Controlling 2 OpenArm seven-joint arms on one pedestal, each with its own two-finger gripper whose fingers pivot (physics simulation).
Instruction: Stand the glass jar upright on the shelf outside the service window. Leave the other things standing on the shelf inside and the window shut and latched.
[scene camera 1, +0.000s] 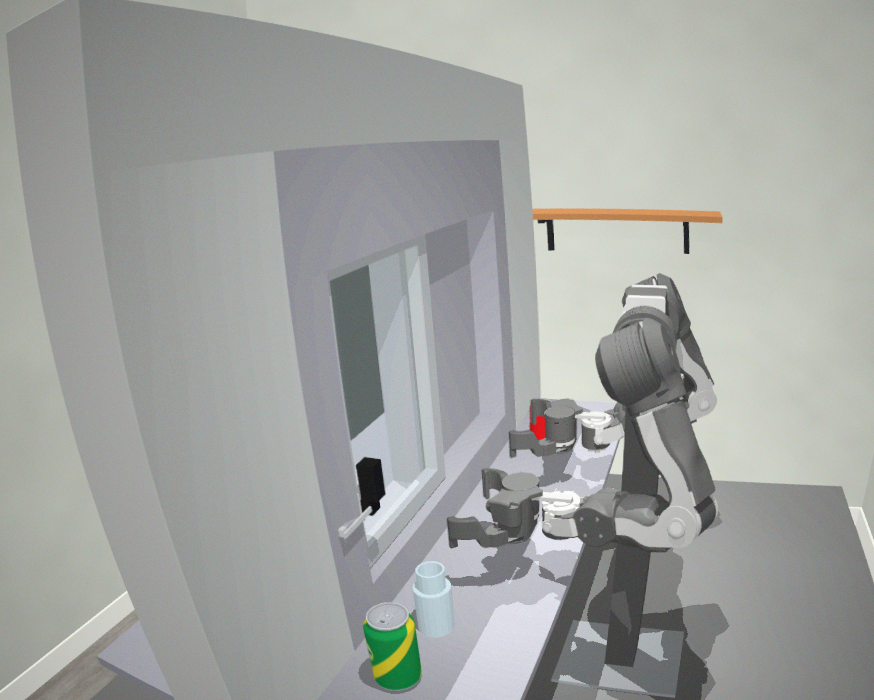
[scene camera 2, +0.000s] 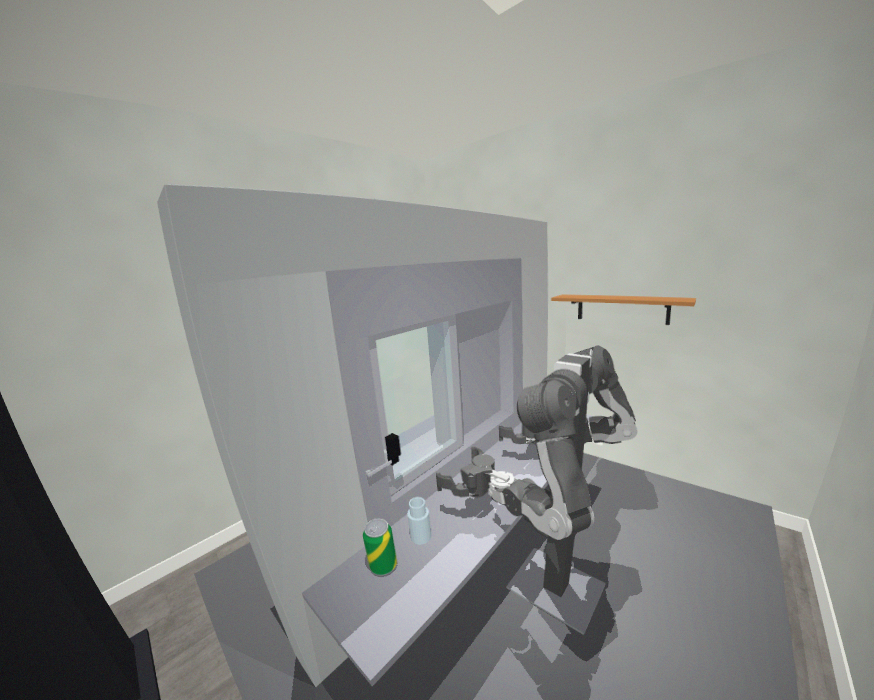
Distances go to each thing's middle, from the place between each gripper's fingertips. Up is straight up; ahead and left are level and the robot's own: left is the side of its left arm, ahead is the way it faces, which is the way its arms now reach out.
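Glass jar (scene camera 1: 432, 591): my left hand is 70 mm above it and 160 mm to the right of it.
My right gripper stands 7 cm above the glass jar and 46 cm to the right of it.
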